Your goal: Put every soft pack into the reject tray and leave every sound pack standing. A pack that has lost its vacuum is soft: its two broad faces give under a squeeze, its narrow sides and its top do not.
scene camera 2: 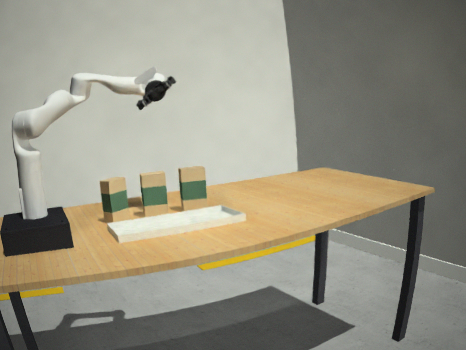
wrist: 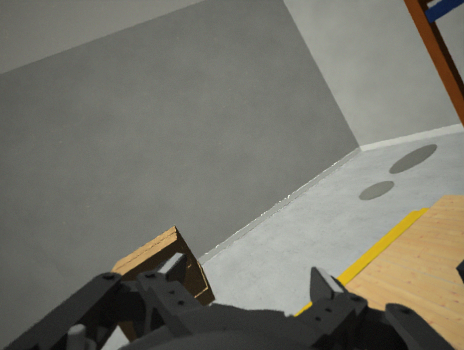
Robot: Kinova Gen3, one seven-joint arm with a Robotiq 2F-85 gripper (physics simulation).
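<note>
Three tan packs with green bands stand upright in a row on the table: the left pack point(scene camera 2: 115, 201), the middle pack point(scene camera 2: 154, 195) and the right pack point(scene camera 2: 193, 189). Whether any is soft does not show. The long white reject tray point(scene camera 2: 175, 224) lies on the table in front of them, and no pack lies in it. My gripper point(scene camera 2: 157, 92) point(wrist: 246, 274) is open, with its two fingers wide apart and no pack between them. It hangs high above the packs. No pack shows clearly in the wrist view.
The wooden table point(scene camera 2: 320, 200) point(wrist: 415, 255) reaches far to the right of the tray. The black robot base point(scene camera 2: 37, 237) stands at its left end. In the wrist view, a brown box point(wrist: 150, 255) shows behind one finger and an orange post point(wrist: 437, 60) stands at the upper right.
</note>
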